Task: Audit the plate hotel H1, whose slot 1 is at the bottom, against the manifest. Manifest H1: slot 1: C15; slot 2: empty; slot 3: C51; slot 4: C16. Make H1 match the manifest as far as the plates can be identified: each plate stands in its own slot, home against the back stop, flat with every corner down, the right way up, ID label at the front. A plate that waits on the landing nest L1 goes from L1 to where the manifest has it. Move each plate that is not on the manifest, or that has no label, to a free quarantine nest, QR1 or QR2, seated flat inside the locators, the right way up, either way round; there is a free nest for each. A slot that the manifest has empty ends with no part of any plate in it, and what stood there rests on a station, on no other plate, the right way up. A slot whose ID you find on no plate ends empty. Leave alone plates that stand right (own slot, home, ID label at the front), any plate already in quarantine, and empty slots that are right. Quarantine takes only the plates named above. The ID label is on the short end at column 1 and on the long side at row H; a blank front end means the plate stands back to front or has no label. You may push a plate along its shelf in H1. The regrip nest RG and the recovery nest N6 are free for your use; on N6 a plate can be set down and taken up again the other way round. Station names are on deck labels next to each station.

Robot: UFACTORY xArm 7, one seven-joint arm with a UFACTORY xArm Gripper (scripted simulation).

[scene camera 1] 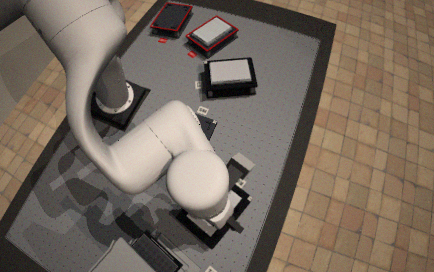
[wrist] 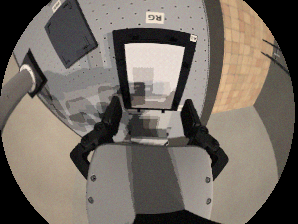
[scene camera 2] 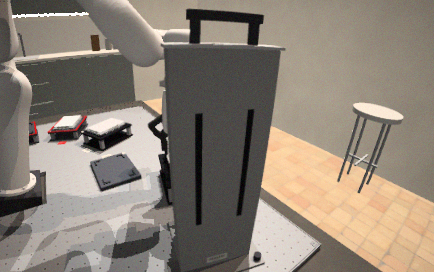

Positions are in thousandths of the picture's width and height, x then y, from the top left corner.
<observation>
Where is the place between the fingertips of the gripper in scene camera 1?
At 485,767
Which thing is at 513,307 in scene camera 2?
A plate hotel H1.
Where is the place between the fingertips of the gripper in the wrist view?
512,467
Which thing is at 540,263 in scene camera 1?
A white plate.
</observation>
